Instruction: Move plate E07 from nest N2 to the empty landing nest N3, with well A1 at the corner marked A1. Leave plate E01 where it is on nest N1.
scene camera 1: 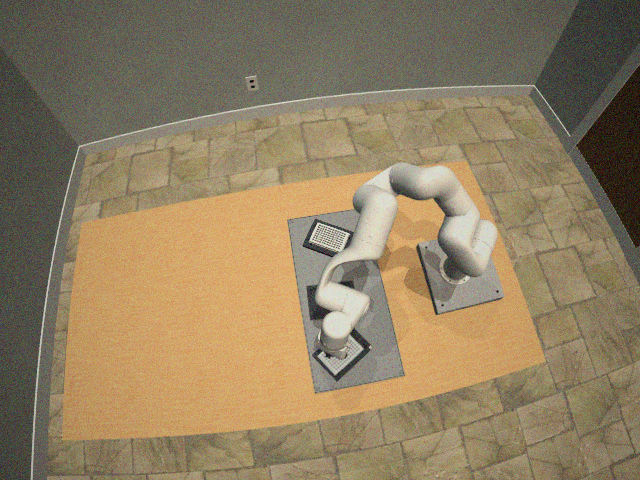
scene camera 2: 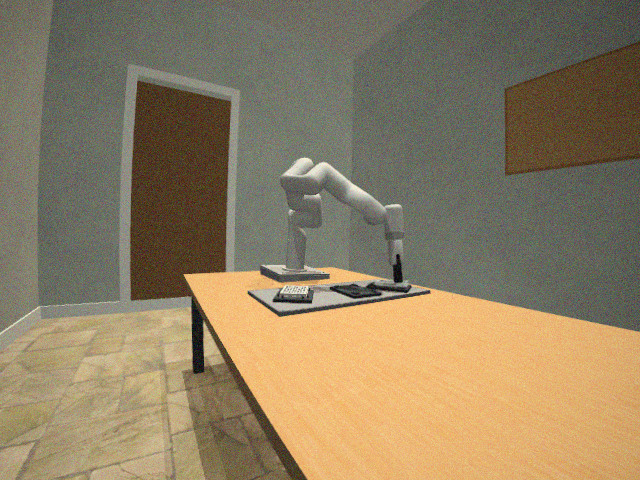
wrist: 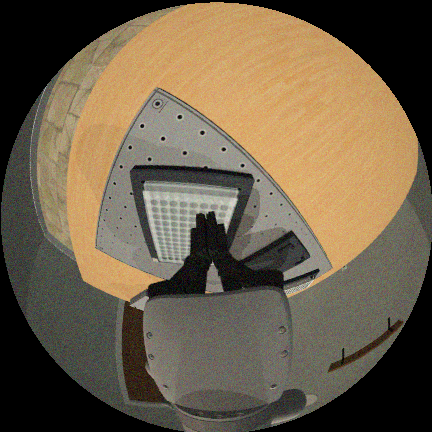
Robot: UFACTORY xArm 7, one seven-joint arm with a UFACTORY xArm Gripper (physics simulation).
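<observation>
A pale plate [scene camera 1: 335,368] [scene camera 2: 381,283] [wrist: 172,220] sits in a dark nest [wrist: 190,175] at the near end of the grey board in scene camera 1. My gripper [scene camera 2: 398,281] [wrist: 207,221] is shut, its black fingertips together over this plate's wells with nothing between them; whether they touch it I cannot tell. A white plate [scene camera 1: 330,236] [scene camera 2: 295,290] [wrist: 300,287] sits in another dark nest at the board's far end. The empty nest [scene camera 1: 312,305] [scene camera 2: 356,290] [wrist: 285,253] lies between them, partly hidden by the arm in scene camera 1. Plate labels and corner marks are unreadable.
The nests stand on a grey board [scene camera 1: 382,361] [scene camera 2: 281,308] [wrist: 160,120] with rows of holes, on the wooden table [scene camera 1: 180,310] [scene camera 2: 439,372] [wrist: 300,100]. The arm's base plate [scene camera 1: 465,304] [scene camera 2: 268,272] stands beside the board. The forearm passes above the board.
</observation>
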